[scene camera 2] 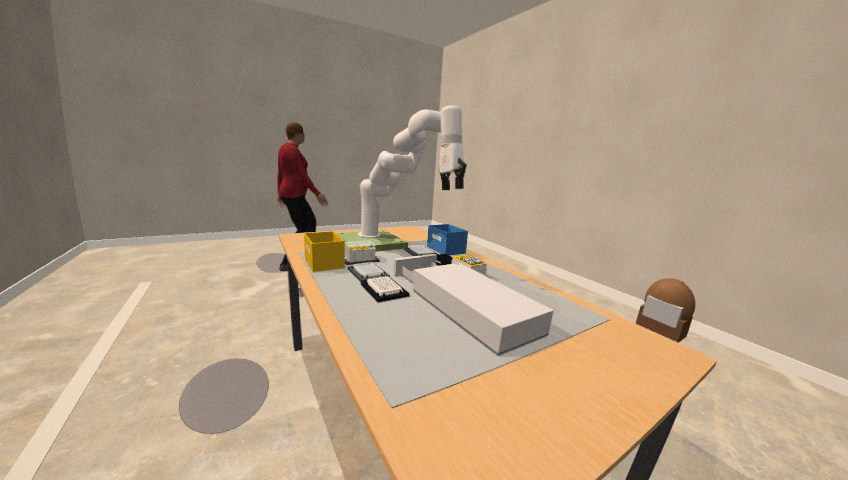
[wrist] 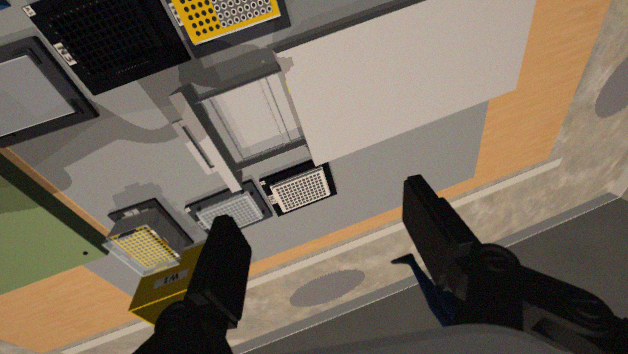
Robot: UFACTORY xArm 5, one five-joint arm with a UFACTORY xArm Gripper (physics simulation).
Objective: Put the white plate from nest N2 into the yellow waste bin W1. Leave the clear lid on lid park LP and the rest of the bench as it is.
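Frame: origin at the arm's base, x ahead, y left, z up, level; centimetres.
Where they show: gripper, fingertip midpoint: (scene camera 2: pixel 452 189) (wrist: pixel 320 215); arm's base, link origin: (scene camera 2: pixel 369 235).
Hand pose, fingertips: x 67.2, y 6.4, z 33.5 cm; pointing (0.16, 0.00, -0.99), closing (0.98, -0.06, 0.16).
Observation:
Things, the pixels of their centre, and the offset from my fingertips. "pt": a spot on its surface instead.
- white plate, body centre: (wrist: pixel 301 190) (scene camera 2: pixel 384 285) dy -25.1, dx -1.6, dz -34.5 cm
- yellow waste bin W1, body centre: (wrist: pixel 189 286) (scene camera 2: pixel 323 250) dy -38.5, dx -37.3, dz -30.4 cm
- flat pale piece, body centre: (wrist: pixel 12 98) (scene camera 2: pixel 420 250) dy +10.0, dx -36.9, dz -34.8 cm
- long pale box, surface spot: (wrist: pixel 410 80) pt dy -5.7, dx +22.9, dz -28.1 cm
- upright light panel, surface spot: (scene camera 2: pixel 414 262) pt dy -7.2, dx -12.4, dz -31.4 cm
- blue bin, body centre: (scene camera 2: pixel 446 239) dy +26.1, dx -37.7, dz -30.4 cm
- yellow rack, body centre: (scene camera 2: pixel 468 266) dy +12.8, dx -1.7, dz -32.0 cm
- black nest N3, surface spot: (wrist: pixel 112 47) pt dy +11.6, dx -19.6, dz -34.5 cm
- clear-sided yellow-topped stack, body centre: (wrist: pixel 149 241) (scene camera 2: pixel 359 251) dy -22.2, dx -37.0, dz -32.6 cm
A white plate (scene camera 2: pixel 385 286) (wrist: pixel 301 190) with a grid of wells sits on a black nest; the nest's label is too small to read. The yellow waste bin W1 (scene camera 2: pixel 324 252) (wrist: pixel 171 275) stands at the table's left edge in the scene view, partly behind a finger in the wrist view. A clear, greyish gridded piece (scene camera 2: pixel 370 270) (wrist: pixel 235 209) lies on the neighbouring black nest. A flat pale piece (scene camera 2: pixel 421 251) (wrist: pixel 27 95) lies in a dark frame; I cannot tell which of these two is the clear lid. My gripper (scene camera 2: pixel 452 186) (wrist: pixel 320 215) is open and empty, high above the bench.
A long pale box (scene camera 2: pixel 476 297) (wrist: pixel 410 80) lies beside an upright light panel (scene camera 2: pixel 414 262). A blue bin (scene camera 2: pixel 447 239), a yellow rack (scene camera 2: pixel 470 260) (wrist: pixel 232 15), black nest N3 (wrist: pixel 112 47) and a clear-sided yellow-topped stack (scene camera 2: pixel 360 251) (wrist: pixel 142 247) stand around. A person (scene camera 2: pixel 292 169) is behind the table.

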